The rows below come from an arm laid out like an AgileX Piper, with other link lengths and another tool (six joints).
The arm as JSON. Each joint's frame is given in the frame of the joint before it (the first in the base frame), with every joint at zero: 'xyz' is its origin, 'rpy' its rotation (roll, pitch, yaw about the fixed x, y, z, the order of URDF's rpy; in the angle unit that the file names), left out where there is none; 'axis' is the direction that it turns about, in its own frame. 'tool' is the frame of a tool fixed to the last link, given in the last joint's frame.
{
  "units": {
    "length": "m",
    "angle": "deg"
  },
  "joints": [
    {
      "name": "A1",
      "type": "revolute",
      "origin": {
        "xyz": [
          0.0,
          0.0,
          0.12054
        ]
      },
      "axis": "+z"
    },
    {
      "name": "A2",
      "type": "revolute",
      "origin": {
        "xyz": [
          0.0,
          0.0,
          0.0
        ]
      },
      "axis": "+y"
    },
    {
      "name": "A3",
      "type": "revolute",
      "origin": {
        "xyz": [
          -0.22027,
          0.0,
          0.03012
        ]
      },
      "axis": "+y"
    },
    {
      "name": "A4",
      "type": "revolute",
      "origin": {
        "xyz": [
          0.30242,
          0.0,
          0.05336
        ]
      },
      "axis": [
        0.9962,
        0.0,
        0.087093
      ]
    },
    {
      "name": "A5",
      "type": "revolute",
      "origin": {
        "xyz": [
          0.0,
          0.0,
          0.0
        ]
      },
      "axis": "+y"
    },
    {
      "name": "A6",
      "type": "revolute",
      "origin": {
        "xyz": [
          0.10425,
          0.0,
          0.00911
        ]
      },
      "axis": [
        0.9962,
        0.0,
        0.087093
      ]
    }
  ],
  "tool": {
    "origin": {
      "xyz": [
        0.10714,
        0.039,
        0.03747
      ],
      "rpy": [
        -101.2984,
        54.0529,
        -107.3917
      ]
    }
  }
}
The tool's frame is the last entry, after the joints.
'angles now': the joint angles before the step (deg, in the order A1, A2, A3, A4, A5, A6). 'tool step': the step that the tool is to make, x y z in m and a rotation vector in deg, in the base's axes. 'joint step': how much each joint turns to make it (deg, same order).
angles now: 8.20, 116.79, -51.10, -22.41, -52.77, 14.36
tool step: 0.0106, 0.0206, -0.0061, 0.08, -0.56, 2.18
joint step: 2.09, 4.51, -5.33, -0.18, 0.22, 0.16
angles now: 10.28, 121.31, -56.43, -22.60, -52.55, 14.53
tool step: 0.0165, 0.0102, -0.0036, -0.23, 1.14, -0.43
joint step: 1.47, 2.66, -4.90, 1.33, 3.52, 0.45
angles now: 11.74, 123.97, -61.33, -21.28, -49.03, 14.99
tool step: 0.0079, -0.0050, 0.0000, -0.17, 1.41, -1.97
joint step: 0.05, -0.37, -0.78, 1.81, 2.75, -0.06
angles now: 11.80, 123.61, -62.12, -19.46, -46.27, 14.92
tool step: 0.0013, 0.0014, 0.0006, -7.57, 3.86, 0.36
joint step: 0.50, -5.00, 0.12, -2.00, 11.49, -2.32
